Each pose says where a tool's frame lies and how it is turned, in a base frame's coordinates. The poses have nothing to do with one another.
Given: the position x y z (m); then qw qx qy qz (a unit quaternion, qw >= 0).
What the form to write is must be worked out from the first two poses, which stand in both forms.
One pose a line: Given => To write
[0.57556, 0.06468, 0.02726, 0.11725, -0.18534, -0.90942, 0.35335] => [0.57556, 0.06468, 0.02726, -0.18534, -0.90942, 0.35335, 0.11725]
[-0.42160, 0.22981, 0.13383, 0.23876, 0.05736, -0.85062, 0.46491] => [-0.42160, 0.22981, 0.13383, 0.05736, -0.85062, 0.46491, 0.23876]
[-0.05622, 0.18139, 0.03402, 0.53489, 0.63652, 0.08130, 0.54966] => [-0.05622, 0.18139, 0.03402, 0.63652, 0.08130, 0.54966, 0.53489]
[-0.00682, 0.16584, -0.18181, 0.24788, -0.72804, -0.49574, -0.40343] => [-0.00682, 0.16584, -0.18181, -0.72804, -0.49574, -0.40343, 0.24788]
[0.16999, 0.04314, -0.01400, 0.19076, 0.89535, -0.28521, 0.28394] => [0.16999, 0.04314, -0.01400, 0.89535, -0.28521, 0.28394, 0.19076]
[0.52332, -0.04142, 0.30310, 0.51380, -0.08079, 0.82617, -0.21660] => [0.52332, -0.04142, 0.30310, -0.08079, 0.82617, -0.21660, 0.51380]
